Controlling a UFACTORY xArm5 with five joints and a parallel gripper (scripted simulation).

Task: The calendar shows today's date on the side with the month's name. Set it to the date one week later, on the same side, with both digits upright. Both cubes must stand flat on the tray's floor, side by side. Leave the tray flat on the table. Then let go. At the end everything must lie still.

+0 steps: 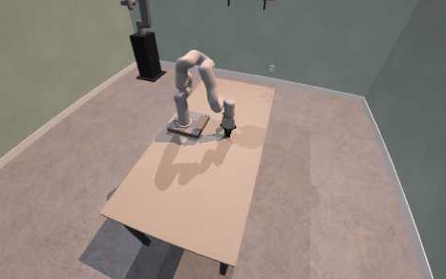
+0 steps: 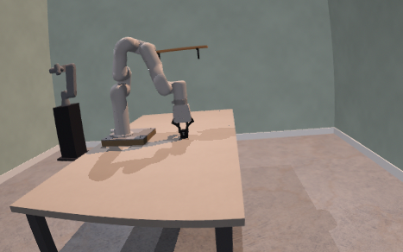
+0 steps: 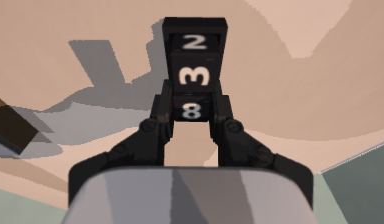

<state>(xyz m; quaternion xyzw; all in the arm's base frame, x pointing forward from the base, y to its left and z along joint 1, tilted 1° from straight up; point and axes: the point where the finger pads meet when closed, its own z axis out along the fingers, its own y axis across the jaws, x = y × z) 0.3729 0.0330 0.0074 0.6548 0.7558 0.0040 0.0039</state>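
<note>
Right now my hand is 1 cm above the black cube. The rest, counted from my hand: black calendar tray 3 cm below, 2 cm to the left.
</note>
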